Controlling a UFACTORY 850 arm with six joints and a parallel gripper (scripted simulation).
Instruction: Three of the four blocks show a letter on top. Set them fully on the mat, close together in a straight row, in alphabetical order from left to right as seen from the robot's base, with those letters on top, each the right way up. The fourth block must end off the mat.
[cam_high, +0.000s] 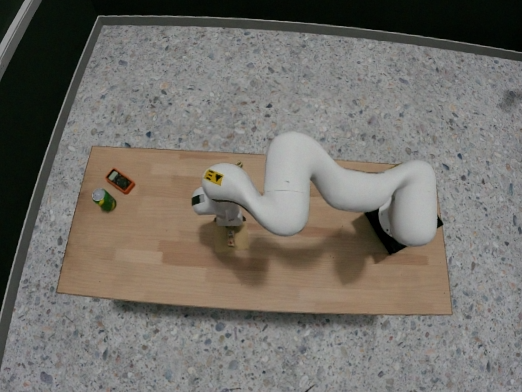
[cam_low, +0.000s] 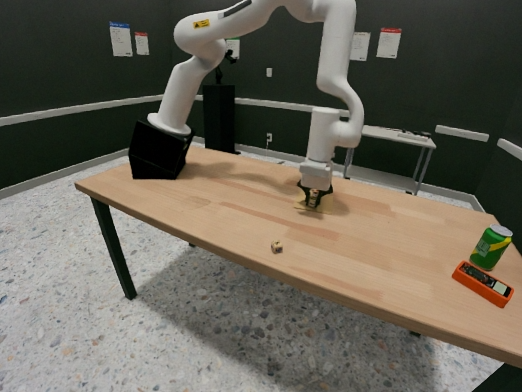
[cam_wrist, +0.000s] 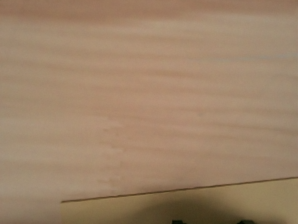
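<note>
Now: the tan mat 1 cm behind my hand, 4 cm to the left of it and 3 cm below it. Also, from my hand: green can 54 cm ahead, 3 cm above; then orange meter 53 cm ahead, 11 cm to the right, 1 cm below.
</note>
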